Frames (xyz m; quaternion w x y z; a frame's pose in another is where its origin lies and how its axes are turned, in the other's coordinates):
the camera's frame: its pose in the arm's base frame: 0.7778 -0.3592 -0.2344 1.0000 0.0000 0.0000 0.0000
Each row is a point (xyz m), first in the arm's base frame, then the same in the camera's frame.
Working: the arm's base frame: its pose in the camera's frame: -0.7778 0.3592 0.2344 1.0000 0.0000 0.0000 0.0000

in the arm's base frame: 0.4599 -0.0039 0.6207
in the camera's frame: -0.3179 0.3553 0.8551
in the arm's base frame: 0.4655 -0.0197 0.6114
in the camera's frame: -0.3123 0.3395 0.8458
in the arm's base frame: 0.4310 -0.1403 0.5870
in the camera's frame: -0.3468 0.2189 0.8214
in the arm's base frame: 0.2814 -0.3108 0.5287
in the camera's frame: -0.4964 0.0484 0.7631
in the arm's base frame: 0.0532 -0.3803 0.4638
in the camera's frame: -0.7246 -0.0211 0.6982
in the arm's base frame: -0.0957 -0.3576 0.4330
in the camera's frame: -0.8735 0.0016 0.6674
